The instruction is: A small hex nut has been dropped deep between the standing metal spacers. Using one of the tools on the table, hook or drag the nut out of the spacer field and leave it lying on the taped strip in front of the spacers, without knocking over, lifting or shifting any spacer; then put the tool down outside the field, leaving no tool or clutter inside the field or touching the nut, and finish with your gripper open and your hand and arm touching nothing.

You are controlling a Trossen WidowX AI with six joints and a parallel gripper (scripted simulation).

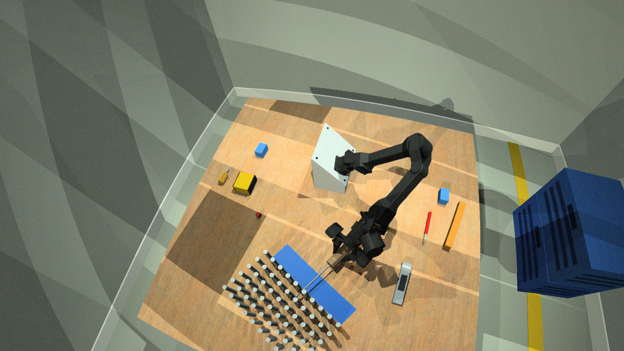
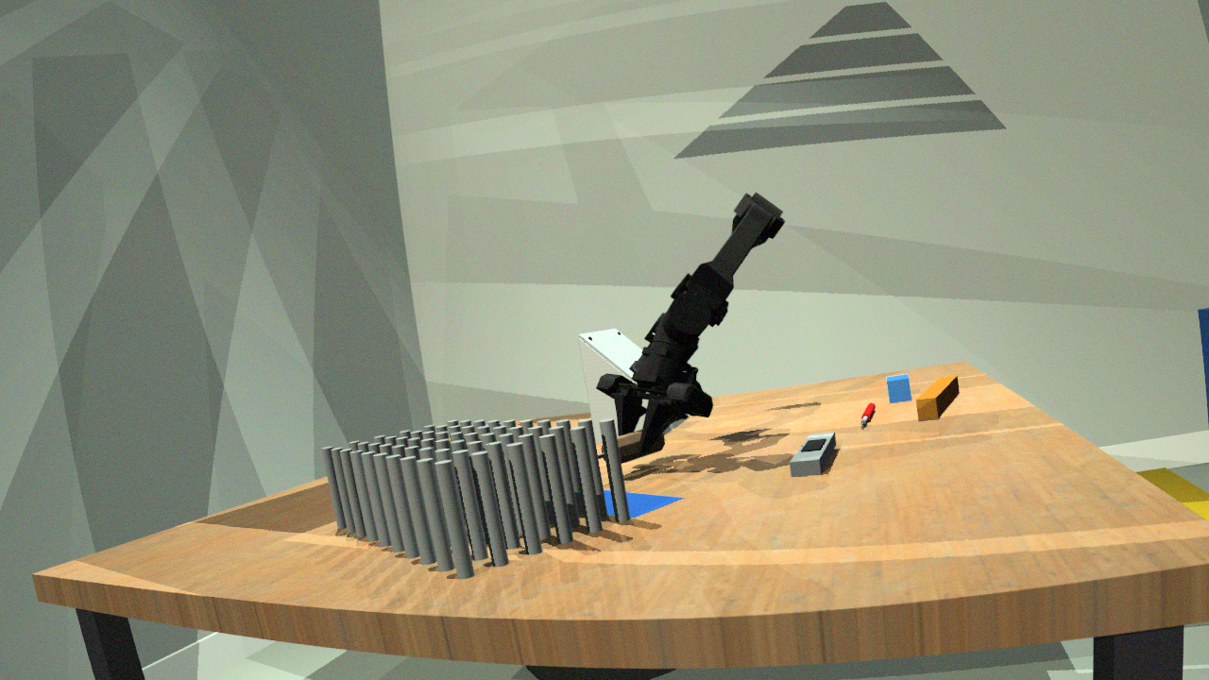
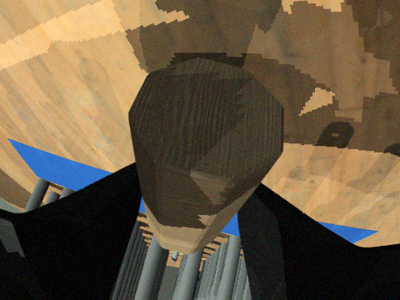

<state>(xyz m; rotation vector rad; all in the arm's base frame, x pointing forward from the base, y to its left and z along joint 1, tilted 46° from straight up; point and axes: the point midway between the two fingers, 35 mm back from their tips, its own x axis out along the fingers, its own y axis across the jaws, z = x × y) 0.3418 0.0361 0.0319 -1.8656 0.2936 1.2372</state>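
My gripper tip is now 11 cm short of the blue taped strip, 8 cm to the left of it and 3 cm above it. Round my gripper tip: hook tool (8 cm ahead, 6 cm to the right); grey block (7 cm ahead, 25 cm to the left, 2 cm below); red screwdriver (14 cm behind, 34 cm to the left, 3 cm below).
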